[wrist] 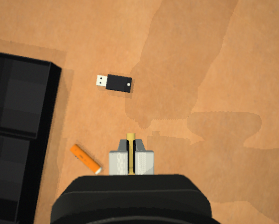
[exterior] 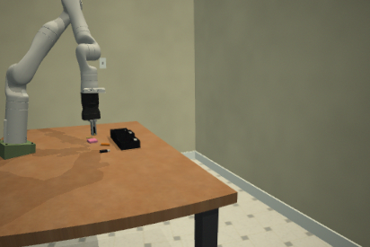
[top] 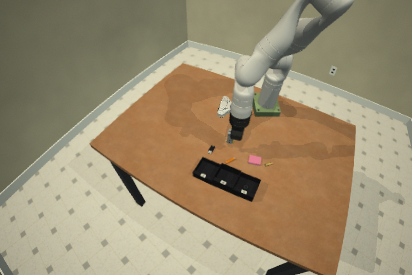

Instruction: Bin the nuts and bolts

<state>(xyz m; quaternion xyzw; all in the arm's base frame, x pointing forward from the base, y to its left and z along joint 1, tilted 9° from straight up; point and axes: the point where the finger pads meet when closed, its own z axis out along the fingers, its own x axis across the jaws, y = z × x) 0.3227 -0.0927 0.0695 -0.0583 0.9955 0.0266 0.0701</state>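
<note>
My hand is 15 cm short of the dark hex nut, 12 cm to the right of it and 7 cm above it. Round my hand: black USB stick (7 cm to the right, 7 cm below, 3 cm ahead); pink eraser (12 cm to the left, 7 cm below, 1 cm ahead); orange marker (7 cm below, 5 cm ahead, 3 cm to the left).
</note>
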